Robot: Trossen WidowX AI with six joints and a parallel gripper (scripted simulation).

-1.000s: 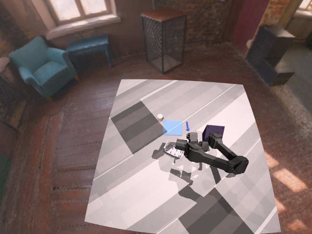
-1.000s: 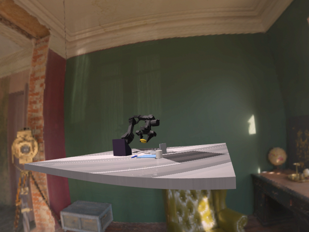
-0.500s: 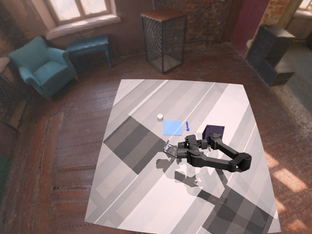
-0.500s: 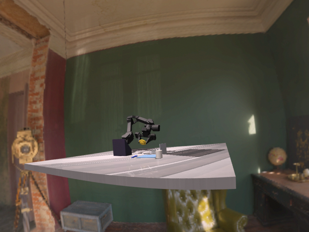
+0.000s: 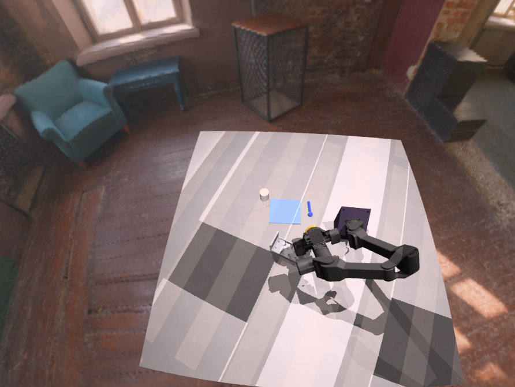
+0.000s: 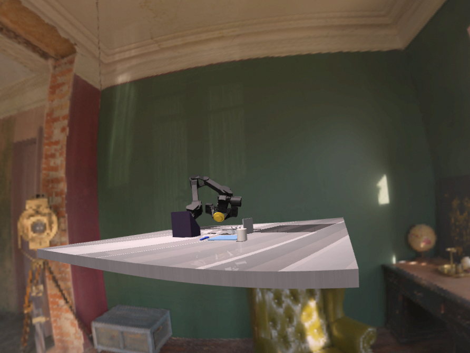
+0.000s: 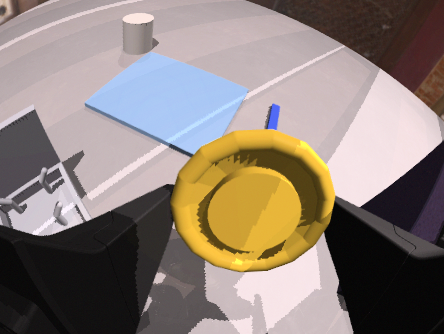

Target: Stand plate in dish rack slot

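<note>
Right now my gripper tip is 100 mm short of the grey dish rack, 70 mm above it and 50 mm to the right of it. Also, from my gripper tip: blue spoon 140 mm to the right, 90 mm below, 20 mm behind; light blue mat 140 mm to the right, 100 mm ahead, 90 mm below; yellow plate 10 mm to the left.
</note>
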